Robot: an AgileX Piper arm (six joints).
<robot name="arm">
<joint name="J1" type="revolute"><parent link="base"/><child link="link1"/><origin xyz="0 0 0.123"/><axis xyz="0 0 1"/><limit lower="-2.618" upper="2.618"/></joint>
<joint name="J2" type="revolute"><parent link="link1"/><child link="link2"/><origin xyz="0 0 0"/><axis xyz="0 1 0"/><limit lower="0" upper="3.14"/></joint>
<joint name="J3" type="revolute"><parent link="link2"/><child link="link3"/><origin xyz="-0.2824 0 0.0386"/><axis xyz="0 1 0"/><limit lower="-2.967" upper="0"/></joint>
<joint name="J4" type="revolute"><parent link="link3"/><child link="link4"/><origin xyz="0.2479 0 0.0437"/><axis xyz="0.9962 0 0.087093"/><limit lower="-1.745" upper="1.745"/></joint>
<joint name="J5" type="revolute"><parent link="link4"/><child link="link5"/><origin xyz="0 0 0"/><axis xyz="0 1 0"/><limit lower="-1.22" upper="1.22"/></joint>
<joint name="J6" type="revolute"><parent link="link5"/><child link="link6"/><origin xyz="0.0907 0 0.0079"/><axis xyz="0.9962 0 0.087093"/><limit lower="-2.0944" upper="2.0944"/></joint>
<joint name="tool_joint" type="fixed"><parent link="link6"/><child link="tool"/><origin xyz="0 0 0" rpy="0 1.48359 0"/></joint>
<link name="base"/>
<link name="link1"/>
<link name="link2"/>
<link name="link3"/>
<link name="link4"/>
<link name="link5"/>
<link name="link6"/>
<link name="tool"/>
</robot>
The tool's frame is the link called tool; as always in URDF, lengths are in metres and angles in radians.
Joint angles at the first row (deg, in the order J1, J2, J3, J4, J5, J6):
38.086 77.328 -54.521 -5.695 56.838 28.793
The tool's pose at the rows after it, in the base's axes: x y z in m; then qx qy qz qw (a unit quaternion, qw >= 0):
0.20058 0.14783 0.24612 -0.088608 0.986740 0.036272 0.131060
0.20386 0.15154 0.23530 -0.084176 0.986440 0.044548 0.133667
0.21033 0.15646 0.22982 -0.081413 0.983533 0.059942 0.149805
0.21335 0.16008 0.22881 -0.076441 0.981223 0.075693 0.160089
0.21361 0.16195 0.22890 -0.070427 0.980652 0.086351 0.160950
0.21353 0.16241 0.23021 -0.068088 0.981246 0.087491 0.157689
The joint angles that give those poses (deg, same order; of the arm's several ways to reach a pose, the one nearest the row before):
38.086 79.208 -52.155 -5.807 53.143 30.705
38.087 80.716 -50.937 -5.357 49.651 31.244
37.893 82.082 -50.674 -5.045 45.468 31.395
37.840 82.565 -50.673 -4.122 42.965 31.449
37.840 82.632 -50.674 -2.952 42.116 31.449
37.840 82.632 -51.032 -2.533 42.714 31.448

